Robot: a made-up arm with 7 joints. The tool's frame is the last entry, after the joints. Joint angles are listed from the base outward. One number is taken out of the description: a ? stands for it. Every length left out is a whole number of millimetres.
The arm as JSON. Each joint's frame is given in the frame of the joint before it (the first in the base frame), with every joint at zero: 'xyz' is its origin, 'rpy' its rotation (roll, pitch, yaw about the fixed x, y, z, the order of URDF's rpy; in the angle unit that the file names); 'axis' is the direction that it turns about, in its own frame. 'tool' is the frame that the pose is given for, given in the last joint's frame.
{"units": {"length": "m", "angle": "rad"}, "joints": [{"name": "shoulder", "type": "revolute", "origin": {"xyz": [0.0, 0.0, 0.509], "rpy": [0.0, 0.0, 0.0]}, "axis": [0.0, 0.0, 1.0]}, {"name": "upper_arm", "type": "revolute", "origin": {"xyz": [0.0, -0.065, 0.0], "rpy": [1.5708, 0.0, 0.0]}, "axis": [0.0, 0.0, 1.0]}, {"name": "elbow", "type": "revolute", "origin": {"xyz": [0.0, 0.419, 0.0], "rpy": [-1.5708, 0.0, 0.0]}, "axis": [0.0, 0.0, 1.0]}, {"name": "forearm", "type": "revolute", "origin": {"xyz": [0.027, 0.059, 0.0], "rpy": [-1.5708, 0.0, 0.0]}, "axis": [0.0, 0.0, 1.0]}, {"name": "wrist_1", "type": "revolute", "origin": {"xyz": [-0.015, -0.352, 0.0], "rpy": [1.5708, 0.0, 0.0]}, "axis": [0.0, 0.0, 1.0]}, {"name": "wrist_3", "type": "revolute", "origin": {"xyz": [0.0, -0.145, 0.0], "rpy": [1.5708, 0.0, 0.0]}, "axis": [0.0, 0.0, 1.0]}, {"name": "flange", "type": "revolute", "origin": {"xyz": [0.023, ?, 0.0], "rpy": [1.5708, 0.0, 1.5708]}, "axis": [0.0, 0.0, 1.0]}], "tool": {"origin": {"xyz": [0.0, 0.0, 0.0], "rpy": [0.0, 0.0, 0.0]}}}
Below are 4 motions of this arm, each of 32 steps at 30 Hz.
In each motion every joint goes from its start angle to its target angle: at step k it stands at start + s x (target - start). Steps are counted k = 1, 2, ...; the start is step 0. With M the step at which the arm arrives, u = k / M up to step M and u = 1 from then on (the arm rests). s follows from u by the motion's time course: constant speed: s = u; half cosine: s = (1 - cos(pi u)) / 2; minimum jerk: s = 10 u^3 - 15 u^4 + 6 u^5.
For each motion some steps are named. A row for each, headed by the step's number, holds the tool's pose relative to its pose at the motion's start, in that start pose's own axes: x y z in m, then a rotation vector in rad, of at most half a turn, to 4 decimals.
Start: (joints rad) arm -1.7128 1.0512 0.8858 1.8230 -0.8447 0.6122 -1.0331
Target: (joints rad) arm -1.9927 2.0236 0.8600 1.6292 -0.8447 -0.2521 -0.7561
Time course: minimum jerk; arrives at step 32
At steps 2, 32:
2: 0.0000 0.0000 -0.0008 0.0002 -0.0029 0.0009
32: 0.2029 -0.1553 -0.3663 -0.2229 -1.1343 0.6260

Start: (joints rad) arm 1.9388 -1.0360 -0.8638 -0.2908 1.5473 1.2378 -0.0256
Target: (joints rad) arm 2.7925 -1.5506 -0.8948 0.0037 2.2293 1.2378 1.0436
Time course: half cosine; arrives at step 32
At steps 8, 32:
8: -0.1220 0.0045 0.0553 0.0451 -0.1120 0.3368
32: -0.8643 -0.2583 0.0217 -0.3759 -0.9296 1.9774

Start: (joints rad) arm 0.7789 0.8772 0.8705 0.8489 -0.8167 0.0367 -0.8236
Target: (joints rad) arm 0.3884 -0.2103 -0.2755 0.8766 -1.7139 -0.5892 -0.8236
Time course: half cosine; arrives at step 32
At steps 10, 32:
10: -0.0231 0.0329 0.2676 0.1726 -0.5908 0.0250
32: -0.4387 -0.1976 0.8294 0.3337 -2.7236 -0.4745

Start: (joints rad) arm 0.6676 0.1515 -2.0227 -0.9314 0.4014 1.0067 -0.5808
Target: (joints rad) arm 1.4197 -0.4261 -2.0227 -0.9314 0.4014 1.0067 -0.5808
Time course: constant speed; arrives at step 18
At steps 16, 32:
16: 0.1176 0.0353 -0.0244 0.0105 0.4514 0.7048
32: 0.1334 0.0593 -0.0385 -0.0063 0.5215 0.7818

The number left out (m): 0.169
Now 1 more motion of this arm.
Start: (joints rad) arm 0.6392 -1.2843 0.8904 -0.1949 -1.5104 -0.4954 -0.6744
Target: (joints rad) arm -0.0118 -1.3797 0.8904 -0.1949 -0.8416 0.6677 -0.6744
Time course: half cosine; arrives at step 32
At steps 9, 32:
9: -0.0273 0.0690 0.0406 -0.0115 0.1762 0.0525
32: -0.3509 0.2838 0.2527 -0.2646 0.9185 0.6213

